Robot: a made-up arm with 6 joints. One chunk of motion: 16 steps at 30 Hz.
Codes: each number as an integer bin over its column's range. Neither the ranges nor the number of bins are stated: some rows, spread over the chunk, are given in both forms.
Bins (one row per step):
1: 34 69 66 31 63 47
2: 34 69 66 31 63 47
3: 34 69 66 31 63 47
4: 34 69 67 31 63 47
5: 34 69 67 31 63 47
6: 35 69 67 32 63 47
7: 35 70 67 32 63 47
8: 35 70 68 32 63 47
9: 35 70 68 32 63 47
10: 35 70 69 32 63 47
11: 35 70 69 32 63 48
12: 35 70 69 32 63 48
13: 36 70 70 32 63 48
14: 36 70 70 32 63 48
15: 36 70 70 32 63 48
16: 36 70 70 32 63 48
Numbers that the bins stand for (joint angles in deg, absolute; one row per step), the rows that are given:
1: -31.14 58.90 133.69 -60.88 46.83 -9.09
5: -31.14 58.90 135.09 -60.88 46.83 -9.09
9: -27.89 61.59 136.49 -58.51 46.83 -9.09
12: -27.89 61.59 137.89 -58.51 46.83 -5.45
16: -24.64 61.59 139.29 -58.51 46.83 -5.45
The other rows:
2: -31.14 58.90 133.69 -60.88 46.83 -9.09
3: -31.14 58.90 133.69 -60.88 46.83 -9.09
4: -31.14 58.90 135.09 -60.88 46.83 -9.09
6: -27.89 58.90 135.09 -58.51 46.83 -9.09
7: -27.89 61.59 135.09 -58.51 46.83 -9.09
8: -27.89 61.59 136.49 -58.51 46.83 -9.09
10: -27.89 61.59 137.89 -58.51 46.83 -9.09
11: -27.89 61.59 137.89 -58.51 46.83 -5.45
13: -24.64 61.59 139.29 -58.51 46.83 -5.45
14: -24.64 61.59 139.29 -58.51 46.83 -5.45
15: -24.64 61.59 139.29 -58.51 46.83 -5.45

